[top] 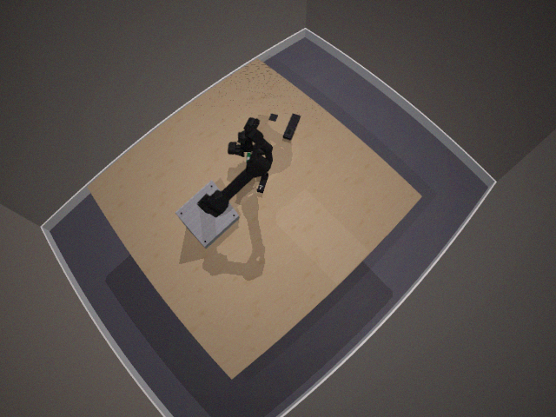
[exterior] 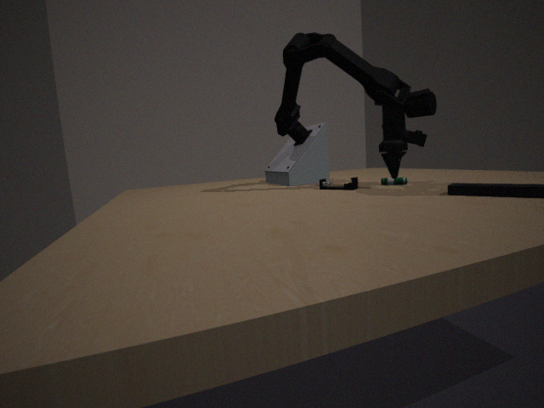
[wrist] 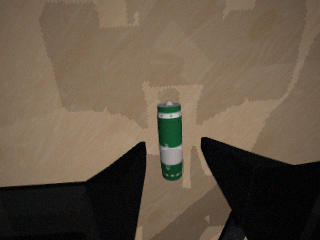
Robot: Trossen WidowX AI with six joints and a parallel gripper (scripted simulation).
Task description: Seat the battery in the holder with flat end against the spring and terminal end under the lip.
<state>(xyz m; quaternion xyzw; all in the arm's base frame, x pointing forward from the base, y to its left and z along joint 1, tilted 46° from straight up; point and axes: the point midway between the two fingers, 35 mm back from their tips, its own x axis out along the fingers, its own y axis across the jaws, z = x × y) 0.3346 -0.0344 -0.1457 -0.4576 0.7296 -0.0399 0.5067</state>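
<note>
My gripper tip is now 10 mm above the white battery. Also, from my gripper tip: small black square (280 mm ahead, 80 mm to the left, 20 mm below); long black bar (290 mm ahead, 40 mm to the right).
</note>
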